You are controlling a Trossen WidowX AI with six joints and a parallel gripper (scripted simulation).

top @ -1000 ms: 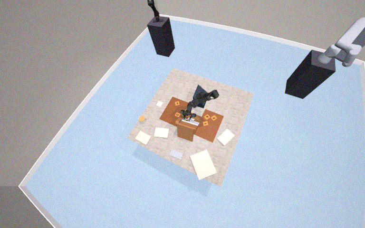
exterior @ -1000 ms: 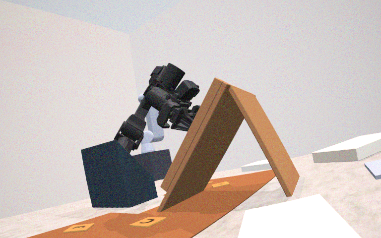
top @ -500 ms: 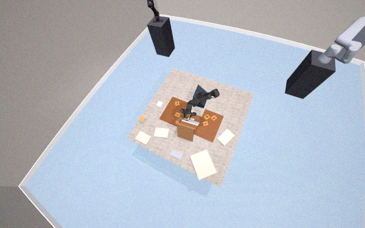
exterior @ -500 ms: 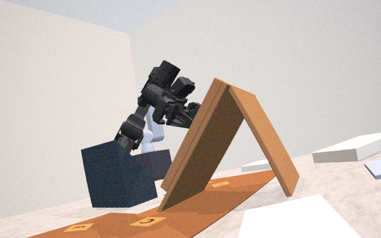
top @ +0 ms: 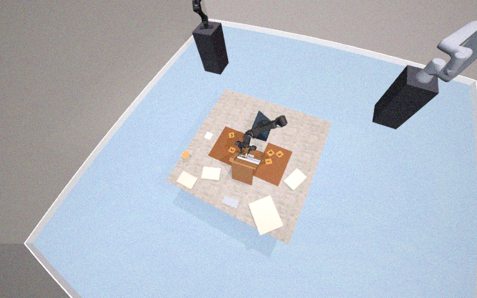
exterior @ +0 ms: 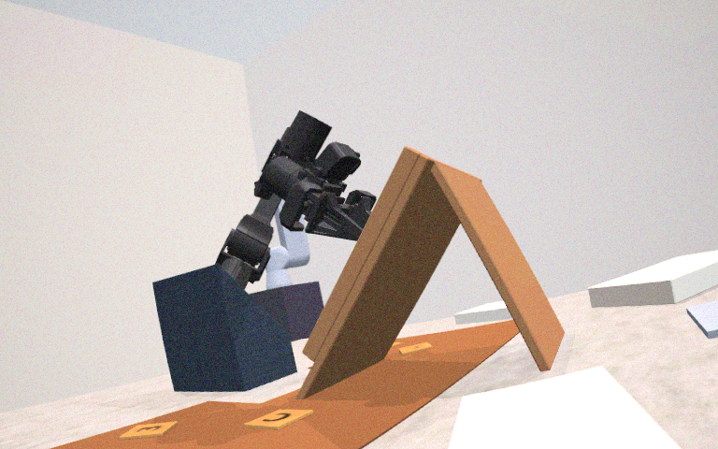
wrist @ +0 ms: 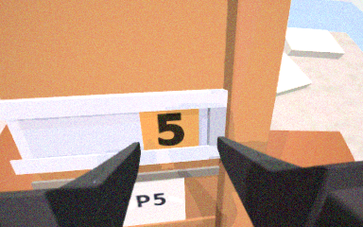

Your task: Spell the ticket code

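Right now the orange tile marked 5 is 20 mm ahead of my gripper tip, 10 mm to the left of it and 20 mm below it. From my gripper tip the other things lie so: c tile: 70 mm behind, 180 mm to the right, 190 mm below; white ticket: 40 mm behind, 30 mm to the left, 90 mm below; brown mat: 130 mm behind, 190 mm below.
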